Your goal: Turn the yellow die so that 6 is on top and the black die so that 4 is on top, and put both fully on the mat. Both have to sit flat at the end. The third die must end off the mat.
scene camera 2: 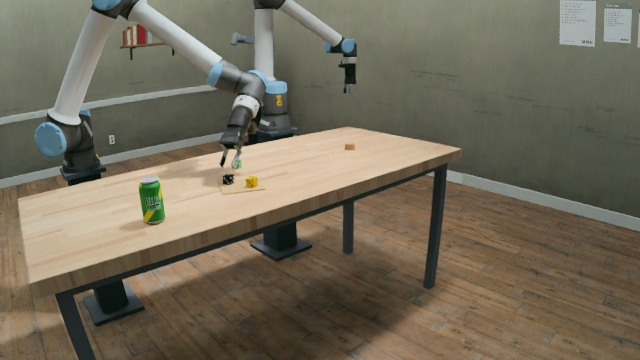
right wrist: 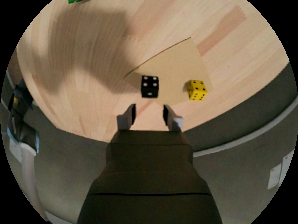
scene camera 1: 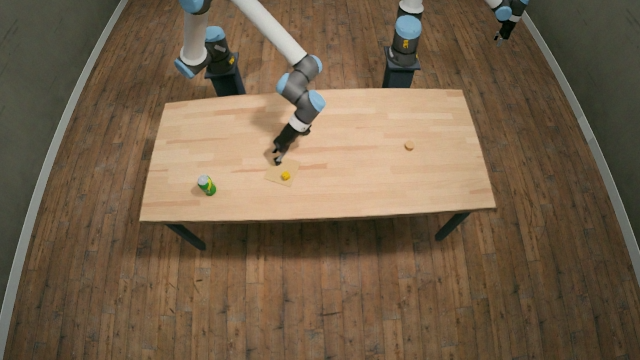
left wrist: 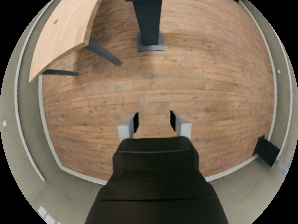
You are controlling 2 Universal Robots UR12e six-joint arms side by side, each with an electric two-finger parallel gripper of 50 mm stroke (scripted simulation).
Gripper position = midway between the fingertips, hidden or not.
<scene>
I see my left gripper (left wrist: 154, 117), my right gripper (scene camera 2: 226, 166) and a tan mat (right wrist: 175, 66).
My right gripper also shows in the right wrist view (right wrist: 149, 110). The left wrist view misses the tan mat: it is out of frame.
</scene>
